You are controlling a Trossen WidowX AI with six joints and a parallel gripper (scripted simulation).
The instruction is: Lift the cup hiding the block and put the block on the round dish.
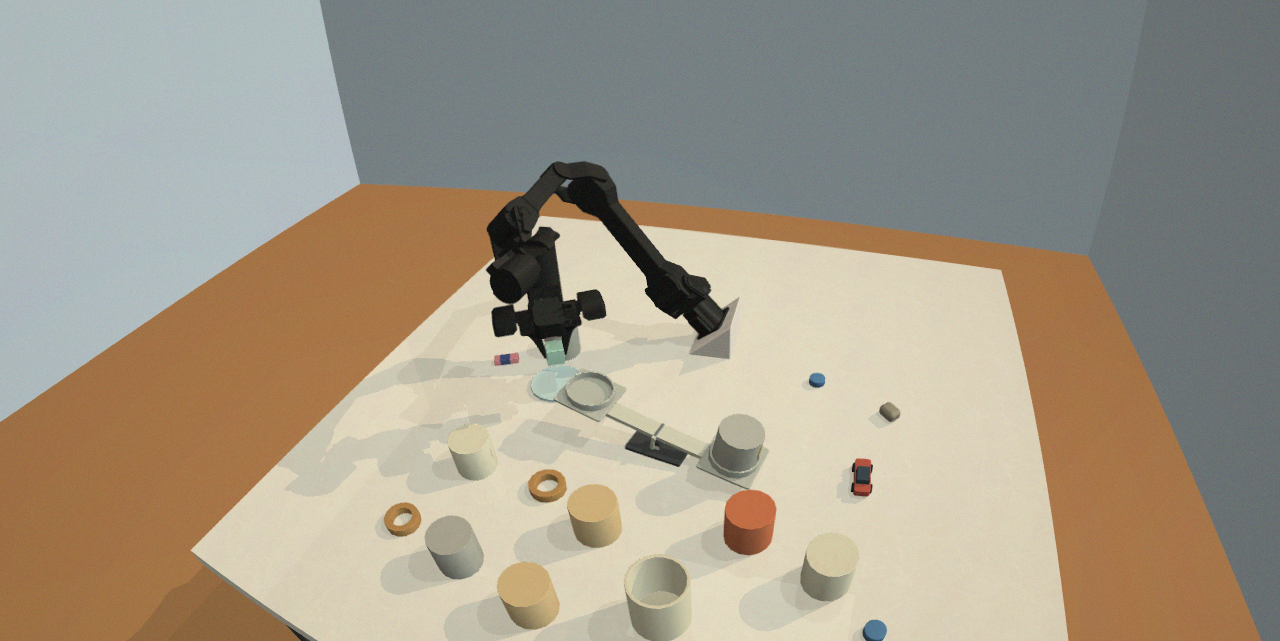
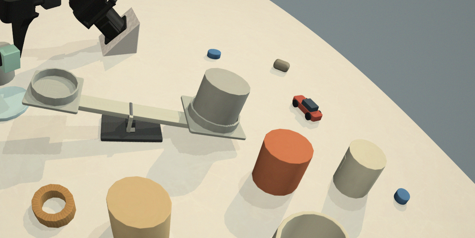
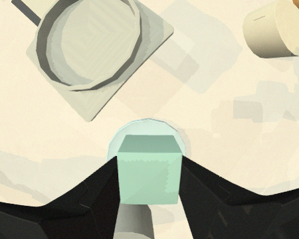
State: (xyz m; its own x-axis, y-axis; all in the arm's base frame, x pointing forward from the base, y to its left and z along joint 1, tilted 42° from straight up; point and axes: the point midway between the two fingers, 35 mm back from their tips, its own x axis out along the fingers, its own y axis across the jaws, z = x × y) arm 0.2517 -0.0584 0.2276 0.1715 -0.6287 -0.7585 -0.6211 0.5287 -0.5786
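Now: gripper tip 10 cm above the pale blue round dish, 3 cm to the left of it and 3 cm past it. The rest, counted from my gripper tip: pale green block 1 cm above; then toy car 54 cm to the left, 9 cm below, 2 cm ahead; then pink-and-blue eraser 17 cm to the right, 10 cm below, 6 cm behind.
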